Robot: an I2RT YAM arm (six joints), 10 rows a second.
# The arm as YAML. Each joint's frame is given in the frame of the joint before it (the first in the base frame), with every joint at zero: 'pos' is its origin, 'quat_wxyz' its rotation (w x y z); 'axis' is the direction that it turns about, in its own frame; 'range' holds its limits. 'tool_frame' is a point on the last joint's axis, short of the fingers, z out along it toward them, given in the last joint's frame.
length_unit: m
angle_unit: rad
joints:
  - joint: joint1
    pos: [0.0, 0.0, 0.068]
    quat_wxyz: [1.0, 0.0, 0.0, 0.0]
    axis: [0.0, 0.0, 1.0]
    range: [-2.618, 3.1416]
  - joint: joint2
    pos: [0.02, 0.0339, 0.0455]
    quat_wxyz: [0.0, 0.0, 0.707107, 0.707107]
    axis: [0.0, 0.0, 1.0]
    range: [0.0, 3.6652]
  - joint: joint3
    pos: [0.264, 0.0, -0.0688]
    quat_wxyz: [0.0, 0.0, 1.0, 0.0]
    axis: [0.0, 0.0, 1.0]
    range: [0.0, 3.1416]
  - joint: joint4
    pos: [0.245, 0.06, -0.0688]
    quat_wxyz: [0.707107, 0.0, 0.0, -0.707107]
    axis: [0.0, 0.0, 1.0]
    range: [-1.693, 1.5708]
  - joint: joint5
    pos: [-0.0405, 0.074, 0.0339]
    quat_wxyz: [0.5, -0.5, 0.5, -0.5]
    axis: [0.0, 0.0, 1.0]
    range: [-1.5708, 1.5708]
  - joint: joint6
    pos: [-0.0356, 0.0, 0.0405]
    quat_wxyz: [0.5, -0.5, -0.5, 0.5]
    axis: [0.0, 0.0, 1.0]
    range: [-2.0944, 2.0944]
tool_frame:
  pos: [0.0, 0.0, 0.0]
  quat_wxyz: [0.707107, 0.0, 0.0, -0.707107]
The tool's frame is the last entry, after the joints.
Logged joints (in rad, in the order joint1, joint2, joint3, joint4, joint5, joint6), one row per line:
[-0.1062 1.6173 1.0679 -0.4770 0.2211 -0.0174]
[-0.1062 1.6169 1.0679 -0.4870 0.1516 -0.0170]
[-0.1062 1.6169 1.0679 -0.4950 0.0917 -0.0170]
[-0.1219 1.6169 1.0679 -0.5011 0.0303 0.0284]
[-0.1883 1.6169 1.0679 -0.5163 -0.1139 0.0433]
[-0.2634 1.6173 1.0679 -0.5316 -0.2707 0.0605]
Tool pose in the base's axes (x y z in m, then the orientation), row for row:
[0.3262 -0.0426 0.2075 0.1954 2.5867 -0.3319]
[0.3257 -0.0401 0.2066 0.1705 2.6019 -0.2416]
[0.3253 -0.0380 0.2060 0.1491 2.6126 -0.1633]
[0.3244 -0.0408 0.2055 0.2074 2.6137 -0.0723]
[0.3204 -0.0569 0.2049 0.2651 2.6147 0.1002]
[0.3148 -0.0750 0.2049 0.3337 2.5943 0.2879]
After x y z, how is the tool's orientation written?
As a rotation vector, in radians.
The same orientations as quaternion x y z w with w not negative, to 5 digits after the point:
[0.07214 0.95504 -0.12254 0.26016]
[0.06290 0.95983 -0.08913 0.25850]
[0.05496 0.96299 -0.06019 0.25691]
[0.07643 0.96316 -0.02664 0.25644]
[0.09752 0.96183 0.03686 0.25301]
[0.12271 0.95398 0.10587 0.25230]

